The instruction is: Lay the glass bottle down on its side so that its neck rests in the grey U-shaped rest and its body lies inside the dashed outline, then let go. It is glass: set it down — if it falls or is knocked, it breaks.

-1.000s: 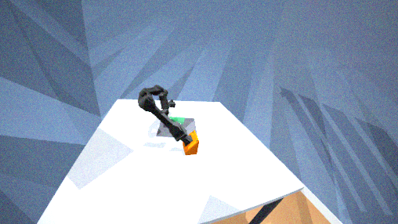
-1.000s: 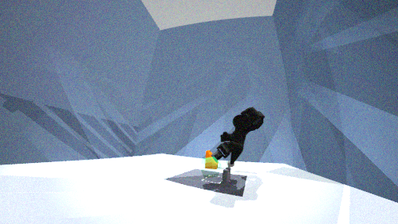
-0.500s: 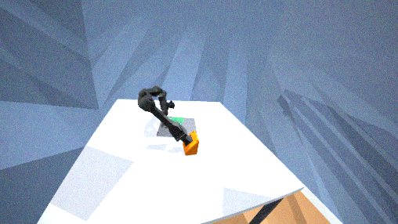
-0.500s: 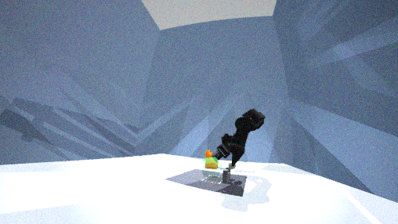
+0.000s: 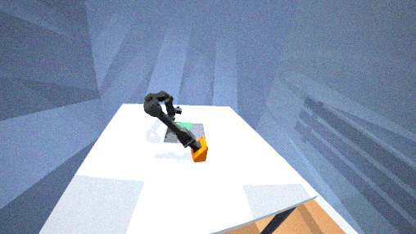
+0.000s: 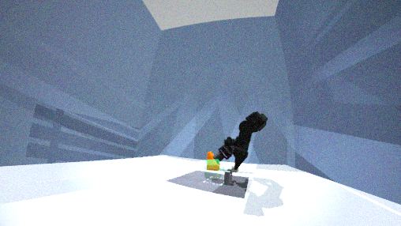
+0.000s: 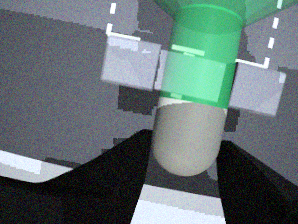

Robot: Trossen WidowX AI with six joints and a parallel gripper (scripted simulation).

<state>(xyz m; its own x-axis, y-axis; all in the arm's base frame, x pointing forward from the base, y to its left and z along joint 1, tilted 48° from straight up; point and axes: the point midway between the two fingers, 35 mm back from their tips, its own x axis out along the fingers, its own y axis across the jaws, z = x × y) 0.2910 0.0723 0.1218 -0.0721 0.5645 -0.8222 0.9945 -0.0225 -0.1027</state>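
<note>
Now: the glass bottle 5 cm to the right of my gripper tip, 1 cm below it and 1 cm behind it. The rest, counted from my gripper tip: dark grey mat (10 cm to the right, 7 cm below, 2 cm behind).
</note>
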